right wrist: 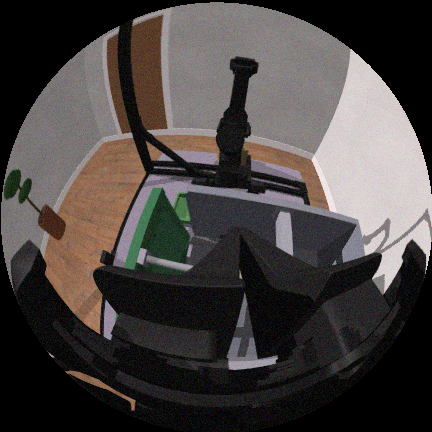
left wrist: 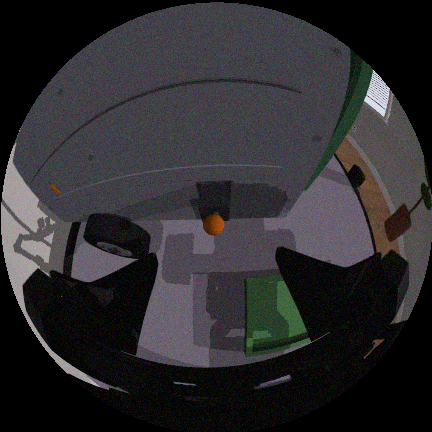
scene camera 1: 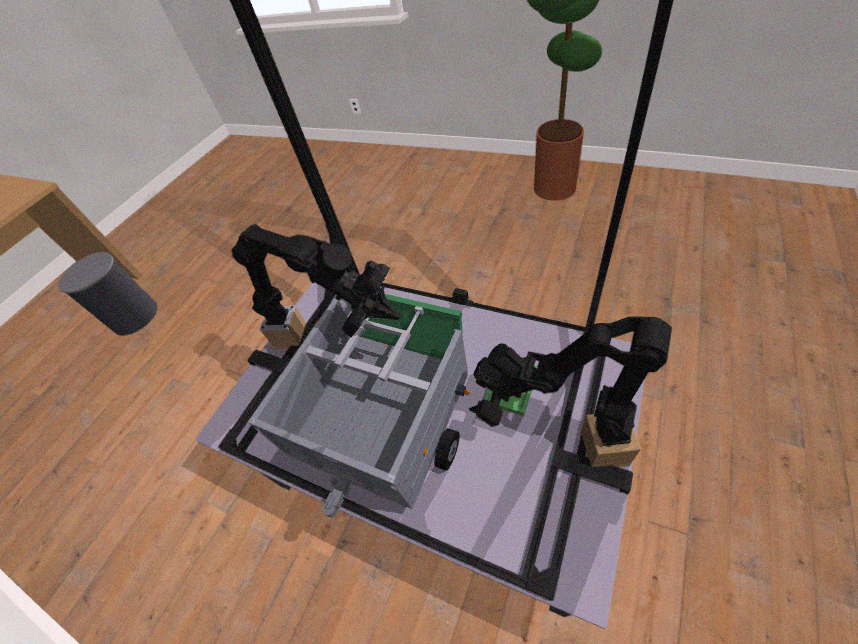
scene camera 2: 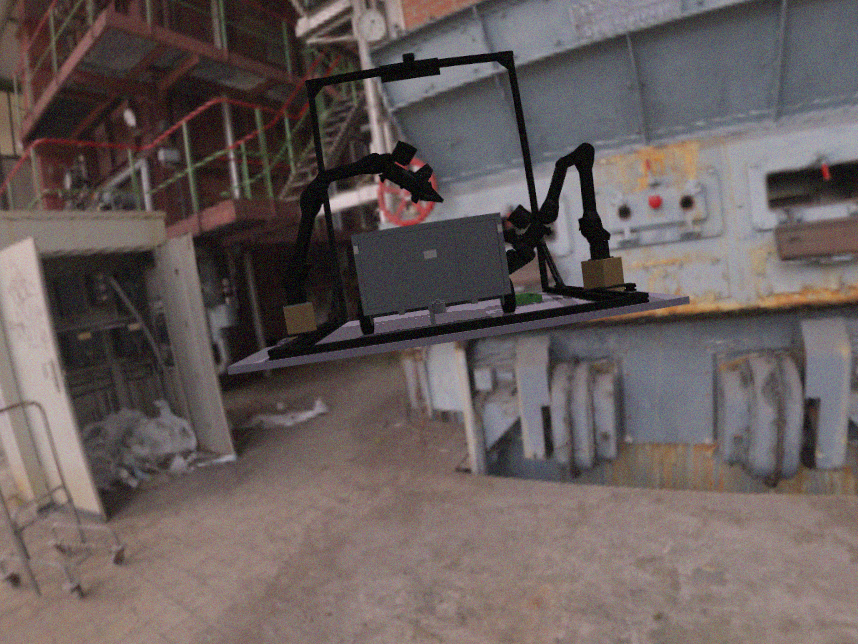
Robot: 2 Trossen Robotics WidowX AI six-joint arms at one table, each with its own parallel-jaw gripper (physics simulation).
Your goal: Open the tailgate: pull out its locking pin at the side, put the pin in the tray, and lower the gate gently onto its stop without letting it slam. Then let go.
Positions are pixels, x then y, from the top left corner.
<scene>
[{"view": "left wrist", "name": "my left gripper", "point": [217,257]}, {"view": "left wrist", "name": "green tailgate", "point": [356,90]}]
</scene>
